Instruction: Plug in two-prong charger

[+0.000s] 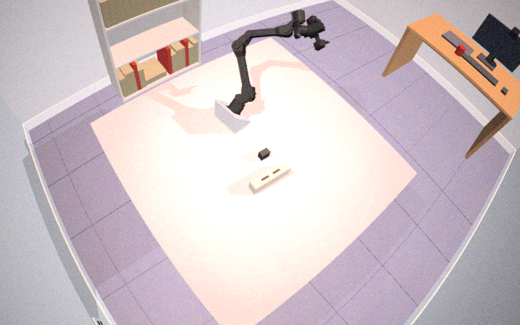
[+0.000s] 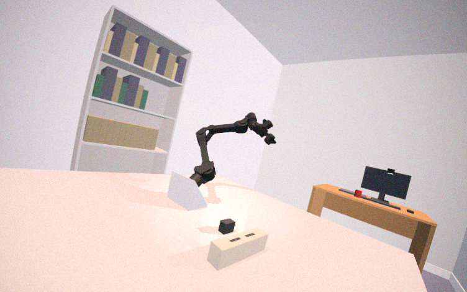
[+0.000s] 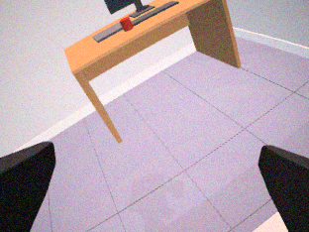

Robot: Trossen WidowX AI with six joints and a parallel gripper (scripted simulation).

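My gripper tip is now 23 cm short of the two-prong charger, 55 cm to the left of it and 37 cm above it.
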